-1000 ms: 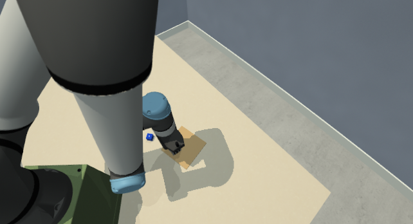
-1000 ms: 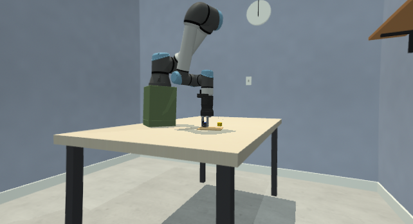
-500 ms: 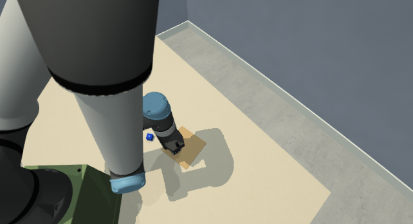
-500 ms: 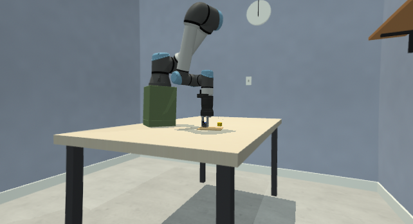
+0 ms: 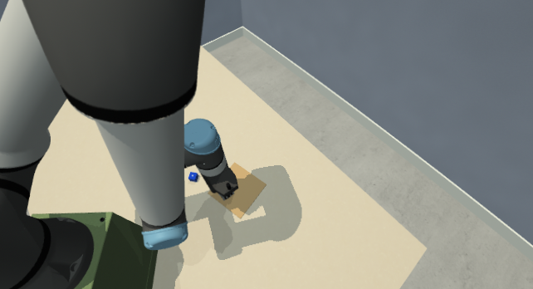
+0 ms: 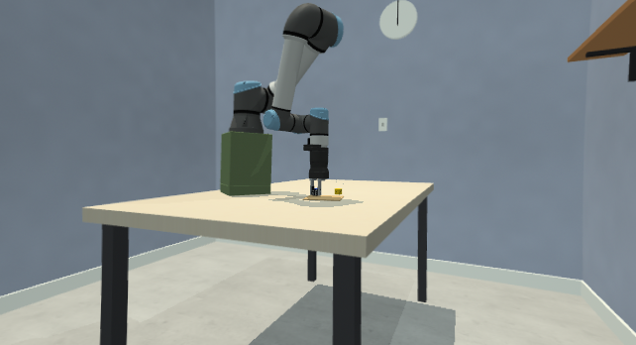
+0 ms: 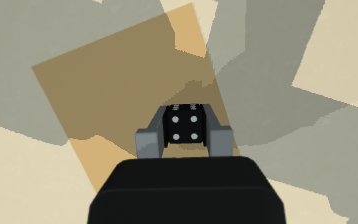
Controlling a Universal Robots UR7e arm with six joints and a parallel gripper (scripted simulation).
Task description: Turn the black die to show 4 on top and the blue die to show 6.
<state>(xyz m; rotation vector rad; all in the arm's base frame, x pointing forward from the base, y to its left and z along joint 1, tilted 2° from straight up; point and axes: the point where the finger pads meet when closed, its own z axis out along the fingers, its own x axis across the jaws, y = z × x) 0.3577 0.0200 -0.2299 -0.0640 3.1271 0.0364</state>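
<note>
My gripper is now 10 mm above the black die. From my hand the other things lie so: tan mat 40 mm ahead, 30 mm below; blue die 120 mm to the left, 60 mm behind, 20 mm below; yellow die 160 mm to the left, 20 mm below, 20 mm ahead.
</note>
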